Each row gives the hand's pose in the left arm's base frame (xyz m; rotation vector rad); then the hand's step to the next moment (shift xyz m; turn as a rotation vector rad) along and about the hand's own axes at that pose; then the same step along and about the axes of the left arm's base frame.
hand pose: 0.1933 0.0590 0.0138 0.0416 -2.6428 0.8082
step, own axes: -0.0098 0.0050 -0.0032 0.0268 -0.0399 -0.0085
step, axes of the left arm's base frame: 0.0095 0.0051 -0.0038 -0.0166 -0.0265 0.0375
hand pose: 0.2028 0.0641 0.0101 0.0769 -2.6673 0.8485
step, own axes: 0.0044 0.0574 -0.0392 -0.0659 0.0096 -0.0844
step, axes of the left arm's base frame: -0.0010 0.0696 -0.0002 0.0861 0.0526 0.0371
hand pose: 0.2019 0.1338 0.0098 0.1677 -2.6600 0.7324
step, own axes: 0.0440 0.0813 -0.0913 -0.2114 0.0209 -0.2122
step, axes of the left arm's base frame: -0.0281 0.1160 0.0513 0.2593 0.1302 0.0771
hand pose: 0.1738 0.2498 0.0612 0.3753 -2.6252 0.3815
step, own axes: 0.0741 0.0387 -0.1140 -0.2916 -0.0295 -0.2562
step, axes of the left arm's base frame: -0.0306 0.0585 0.1250 0.3620 0.1138 0.0869
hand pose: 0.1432 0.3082 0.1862 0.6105 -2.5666 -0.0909
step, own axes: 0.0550 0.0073 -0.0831 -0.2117 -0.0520 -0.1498
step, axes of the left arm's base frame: -0.0056 -0.0135 0.0988 0.2577 0.0534 0.0261
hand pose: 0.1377 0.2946 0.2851 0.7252 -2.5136 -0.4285
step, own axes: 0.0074 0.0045 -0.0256 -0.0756 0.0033 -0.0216
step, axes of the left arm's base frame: 0.0062 -0.0046 0.0259 0.0661 0.0419 -0.0081
